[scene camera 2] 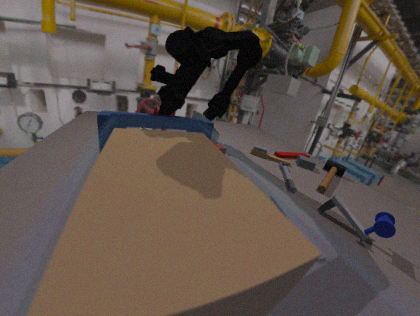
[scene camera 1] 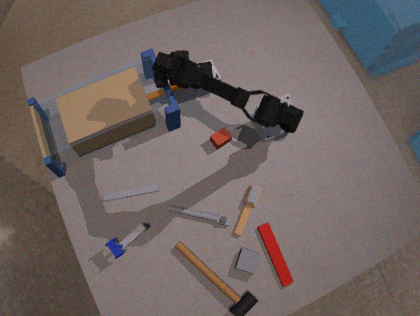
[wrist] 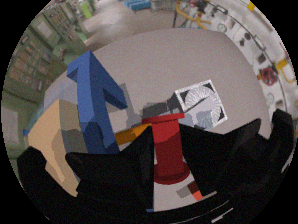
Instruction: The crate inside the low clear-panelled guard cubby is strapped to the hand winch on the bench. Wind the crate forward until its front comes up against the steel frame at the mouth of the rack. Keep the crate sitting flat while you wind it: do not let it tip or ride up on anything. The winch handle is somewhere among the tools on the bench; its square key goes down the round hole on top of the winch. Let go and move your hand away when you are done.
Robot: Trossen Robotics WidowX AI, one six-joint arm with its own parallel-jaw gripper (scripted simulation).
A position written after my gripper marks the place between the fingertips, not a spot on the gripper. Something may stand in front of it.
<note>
In view: my gripper (scene camera 2: 157,120), a red grip (wrist: 170,169) and a blue-handled tool (scene camera 2: 384,226).
My gripper shows as well in the wrist view (wrist: 162,127). The wrist view misses the blue-handled tool: it is out of frame.
</note>
